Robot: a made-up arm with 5 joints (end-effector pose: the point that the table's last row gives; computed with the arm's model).
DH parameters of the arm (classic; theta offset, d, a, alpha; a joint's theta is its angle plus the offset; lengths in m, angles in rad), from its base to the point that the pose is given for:
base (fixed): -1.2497 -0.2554 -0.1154 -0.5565
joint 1: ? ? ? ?
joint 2: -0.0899 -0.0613 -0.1 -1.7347
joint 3: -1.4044 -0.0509 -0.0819 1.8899
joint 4: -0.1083 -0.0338 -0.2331 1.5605
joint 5: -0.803 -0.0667 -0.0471 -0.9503
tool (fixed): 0.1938 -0.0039 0 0
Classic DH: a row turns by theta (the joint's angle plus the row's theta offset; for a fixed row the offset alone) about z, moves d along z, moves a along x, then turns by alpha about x.
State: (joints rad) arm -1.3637 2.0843 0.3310 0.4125 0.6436
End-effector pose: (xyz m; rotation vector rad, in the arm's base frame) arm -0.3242 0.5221 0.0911 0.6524 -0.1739 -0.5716
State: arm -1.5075 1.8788 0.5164 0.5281 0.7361
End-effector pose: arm -0.2322 0.6038 0.1188 0.5550 -0.1187 -0.7795
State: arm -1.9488 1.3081 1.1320 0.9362 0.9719
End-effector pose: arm 0.1614 0.6541 0.1488 0.5608 -0.2265 -1.4716
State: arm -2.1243 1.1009 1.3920 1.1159 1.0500
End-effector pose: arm 0.2873 0.5810 0.1503 0.6049 -0.4604 -1.7345
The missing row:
joint 1: -0.3733 0.2596 0.1752 -1.0458
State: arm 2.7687 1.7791 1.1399 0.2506 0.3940
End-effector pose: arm 0.6205 0.2720 -0.0117 0.7120 -1.8095 -2.3503
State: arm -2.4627 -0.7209 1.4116 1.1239 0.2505
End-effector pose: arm 0.1828 -0.0778 -0.2125 -0.2379 0.3757 2.2849
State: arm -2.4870 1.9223 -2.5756 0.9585 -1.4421
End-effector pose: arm -0.1804 0.2801 0.1211 -1.7262 -0.3693 -1.8584
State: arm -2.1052 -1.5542 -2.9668 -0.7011 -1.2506
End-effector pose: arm -0.1365 0.3329 0.1406 0.2133 -2.5385 1.7263
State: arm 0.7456 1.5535 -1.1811 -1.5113 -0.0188
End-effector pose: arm -0.0365 0.0574 0.0898 1.9210 0.4942 -0.2325
